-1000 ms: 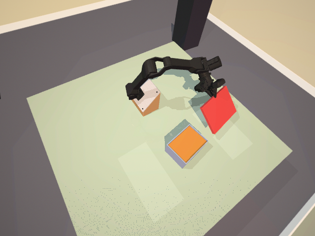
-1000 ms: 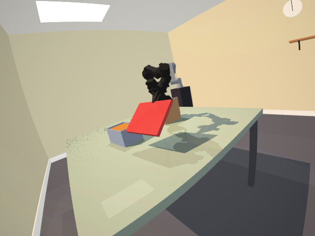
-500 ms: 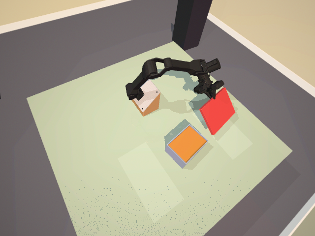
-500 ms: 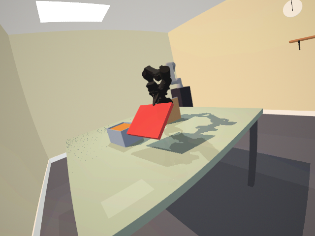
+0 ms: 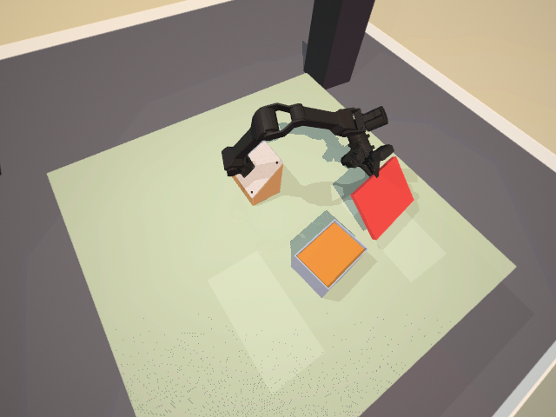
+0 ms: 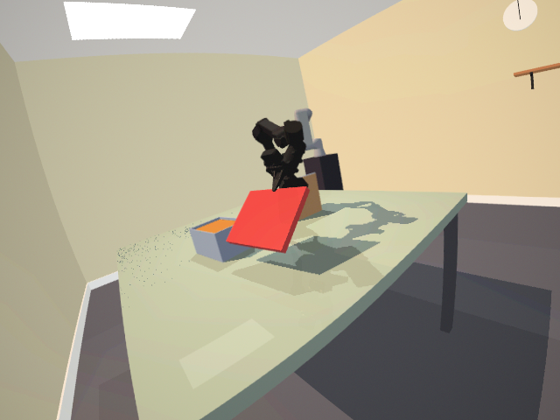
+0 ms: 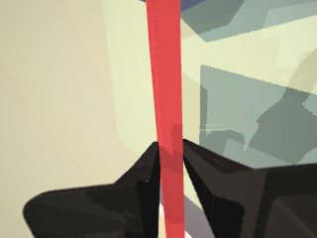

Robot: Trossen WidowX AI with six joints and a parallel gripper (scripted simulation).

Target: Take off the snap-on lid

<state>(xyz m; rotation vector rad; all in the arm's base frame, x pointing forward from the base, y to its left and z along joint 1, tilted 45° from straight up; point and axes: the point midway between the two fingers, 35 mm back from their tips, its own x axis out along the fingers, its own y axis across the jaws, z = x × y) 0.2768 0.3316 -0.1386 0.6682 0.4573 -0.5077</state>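
Now: gripper tip 60 mm short of the red lid, 50 mm above it and 20 mm to the right of it. Also, from my gripper tip: grey-blue storage box (250 mm to the right, 140 mm below, 130 mm ahead).
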